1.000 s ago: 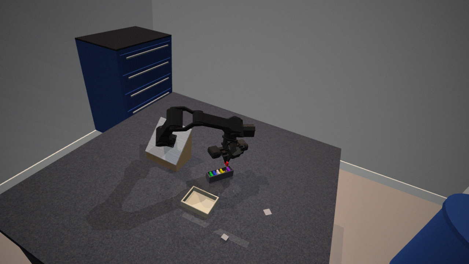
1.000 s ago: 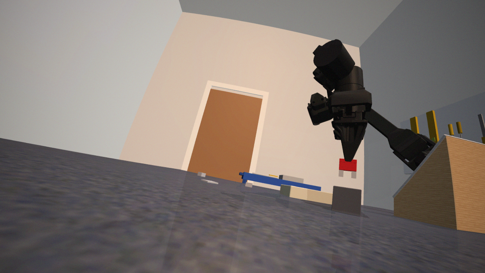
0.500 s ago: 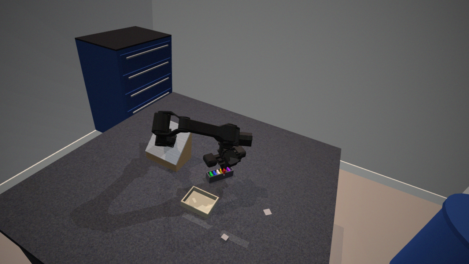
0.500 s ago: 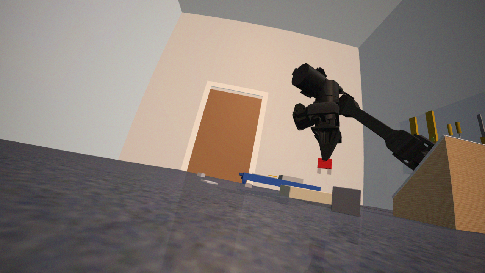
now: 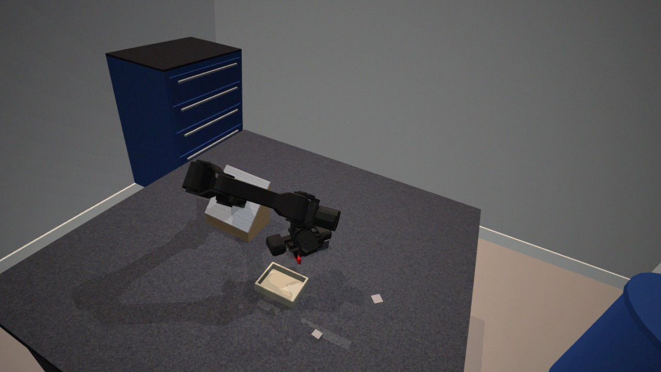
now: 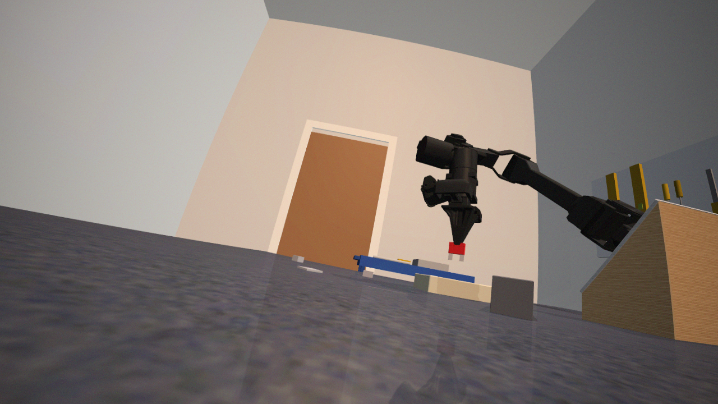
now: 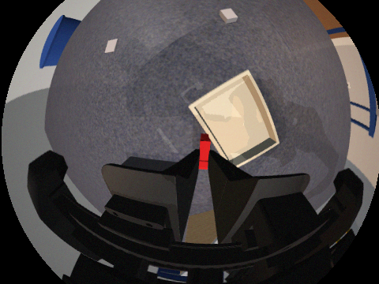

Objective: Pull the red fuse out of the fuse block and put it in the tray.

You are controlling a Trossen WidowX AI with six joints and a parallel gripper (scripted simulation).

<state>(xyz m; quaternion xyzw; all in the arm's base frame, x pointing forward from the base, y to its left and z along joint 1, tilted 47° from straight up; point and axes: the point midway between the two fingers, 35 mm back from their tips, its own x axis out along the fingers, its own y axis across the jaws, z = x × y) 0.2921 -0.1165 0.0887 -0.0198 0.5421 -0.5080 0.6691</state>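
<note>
My gripper tip is now 20 mm past the beige tray, 50 mm to the left of it and 90 mm above it. From my gripper tip the other things lie so: red fuse: 10 mm below.
</note>
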